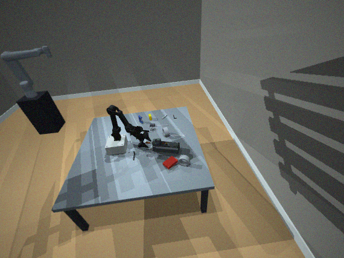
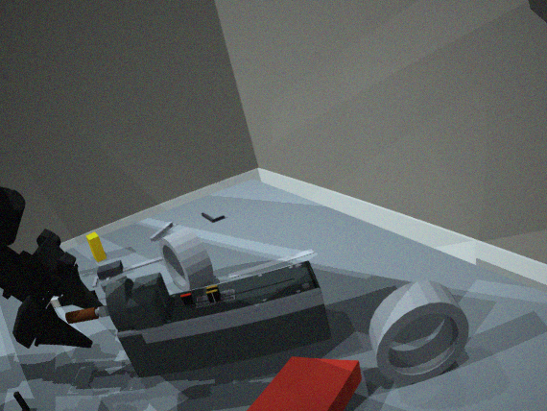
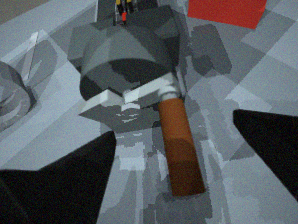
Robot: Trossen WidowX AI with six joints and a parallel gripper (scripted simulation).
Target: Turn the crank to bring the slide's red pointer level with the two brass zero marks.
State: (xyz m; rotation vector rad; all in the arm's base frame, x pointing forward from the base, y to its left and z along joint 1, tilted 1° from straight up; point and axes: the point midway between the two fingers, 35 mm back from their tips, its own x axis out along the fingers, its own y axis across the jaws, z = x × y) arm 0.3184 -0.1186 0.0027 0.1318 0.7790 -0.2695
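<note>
Now: gripper tip 13 cm short of the red pointer and 1 cm to the left of it. The rest, counted from my gripper tip: brown handle: 2 cm behind, 2 cm above, 1 cm to the left; then yellow block: 58 cm to the left, 5 cm below, 1 cm behind; then blue clamp: 53 cm to the left, 13 cm behind, 3 cm below.
</note>
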